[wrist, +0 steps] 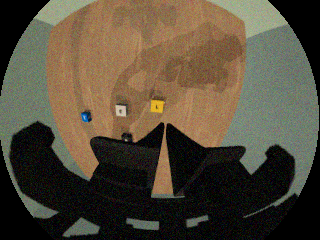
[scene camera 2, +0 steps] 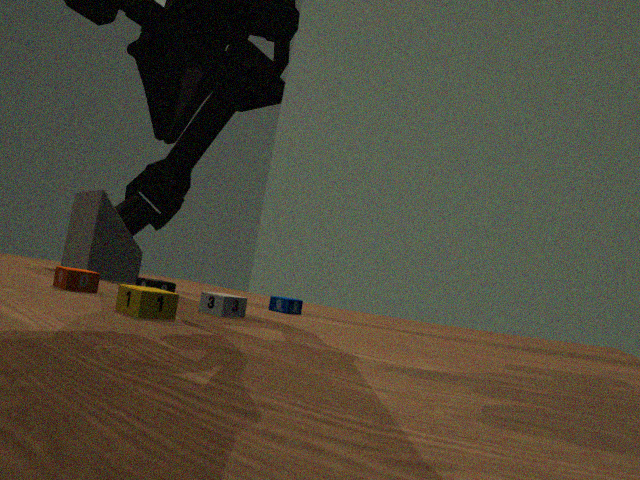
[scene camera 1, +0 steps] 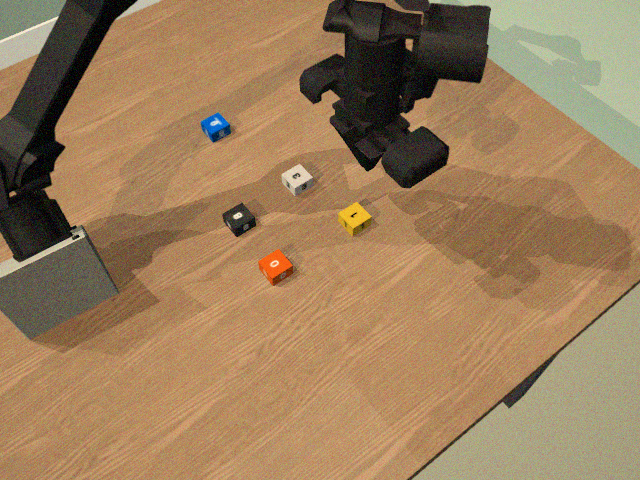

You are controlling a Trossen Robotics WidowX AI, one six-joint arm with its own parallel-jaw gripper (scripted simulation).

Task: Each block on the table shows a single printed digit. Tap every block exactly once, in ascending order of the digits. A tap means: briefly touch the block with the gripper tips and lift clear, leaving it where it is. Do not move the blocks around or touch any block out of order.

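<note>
With nothing in its grasp, my gripper (scene camera 2: 165, 141) is shut, as I see in scene camera 2. In scene camera 1 I find my gripper (scene camera 1: 367, 167) again, together with an orange block (scene camera 1: 276, 267) and a yellow block (scene camera 1: 354, 219). The wrist view gives me my gripper (wrist: 164, 126) as well. The wrist view does not show the orange block, hidden by my gripper.
</note>
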